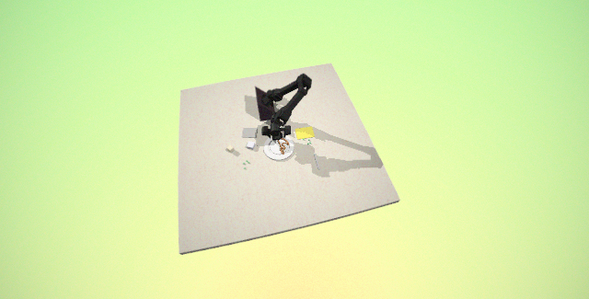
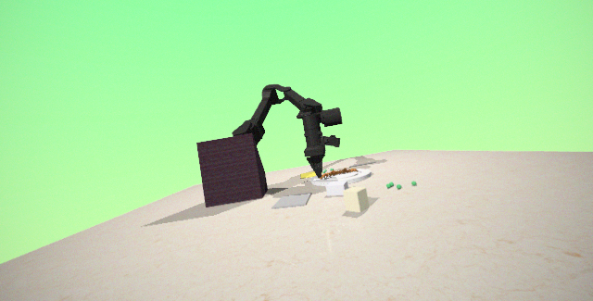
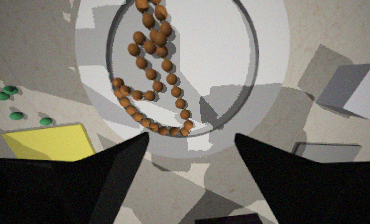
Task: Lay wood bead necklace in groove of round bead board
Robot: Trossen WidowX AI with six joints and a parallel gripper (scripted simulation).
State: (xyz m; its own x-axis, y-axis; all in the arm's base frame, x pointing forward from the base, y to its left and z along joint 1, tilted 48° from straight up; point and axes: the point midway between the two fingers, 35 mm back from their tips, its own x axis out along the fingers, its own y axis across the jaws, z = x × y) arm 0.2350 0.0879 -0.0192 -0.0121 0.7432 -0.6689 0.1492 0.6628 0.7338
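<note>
The round white bead board lies 60 mm ahead of my gripper tip and 10 mm below it. The rest, counted from my gripper tip: thin white strip 220 mm to the left, 210 mm ahead, 20 mm below; then yellow card 190 mm to the left, 20 mm below, 20 mm behind; then grey flat plate 180 mm to the right, 90 mm behind, 20 mm below.
</note>
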